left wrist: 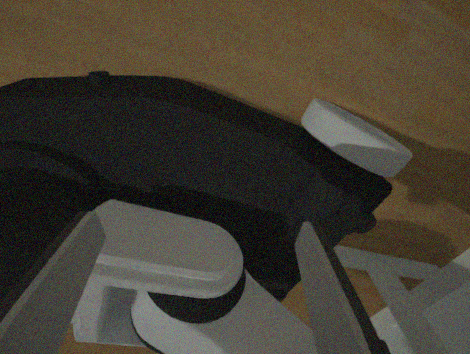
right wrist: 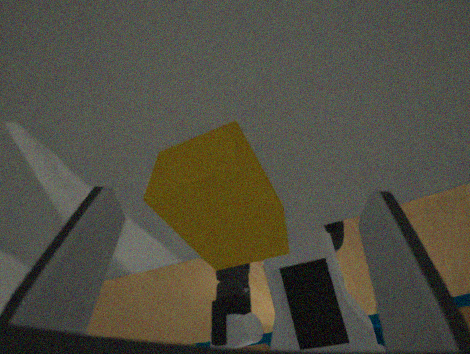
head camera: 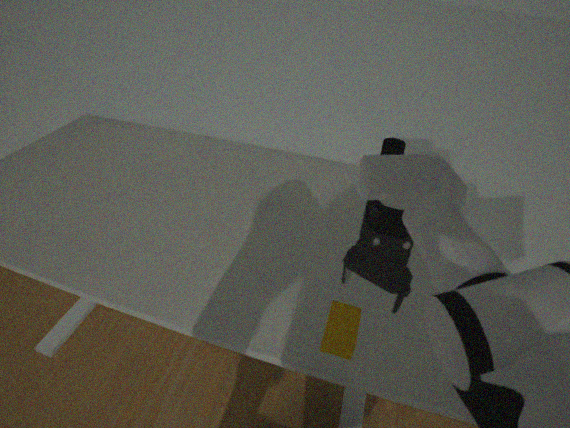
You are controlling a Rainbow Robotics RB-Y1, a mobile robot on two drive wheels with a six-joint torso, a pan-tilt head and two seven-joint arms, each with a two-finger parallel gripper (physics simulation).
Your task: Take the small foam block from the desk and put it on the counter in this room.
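Places are measured from the robot's base along level axes (x ahead, y left, z up), in millimetres.
Pixels of known places: left gripper, fingertip midpoint: [left wrist: 202, 229]; right gripper, fingertip midpoint: [right wrist: 237, 205] [head camera: 369, 294].
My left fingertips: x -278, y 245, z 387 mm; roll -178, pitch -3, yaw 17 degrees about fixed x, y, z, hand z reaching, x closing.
Observation:
Behind a point stands the place of what it marks.
The small foam block is yellow. The block [head camera: 340, 330] {x 216, y -7, z 766 mm} [right wrist: 215, 200] {x 260, y -17, z 766 mm} sits on the light grey desk [head camera: 150, 210] {x 430, y 568, z 721 mm} [right wrist: 300, 90] {x 282, y -81, z 721 mm}, close to its near edge in the head view. My right gripper [head camera: 370, 296] {x 287, y -44, z 801 mm} [right wrist: 237, 205] {x 287, y -44, z 801 mm} is open and empty, over the desk just beyond the block. In the right wrist view the block shows between the lines of the two fingers, nearer the left finger, and touches neither. My left gripper [left wrist: 202, 229] {x -278, y 245, z 387 mm} is open and empty, away from the desk top and over my own black base. No counter can be made out in these views.
The desk's pale legs [head camera: 67, 325] stand on the wooden floor [head camera: 150, 370] {x 269, y 641, z 1 mm} [left wrist: 225, 45] {x -267, y 302, z 1 mm}. A plain grey wall [head camera: 300, 65] {x 936, y 298, z 1022 mm} lies behind the desk. My black base [left wrist: 175, 135] {x -304, y 182, z 169 mm} and a pale rounded part [left wrist: 357, 137] beside it show in the left wrist view.

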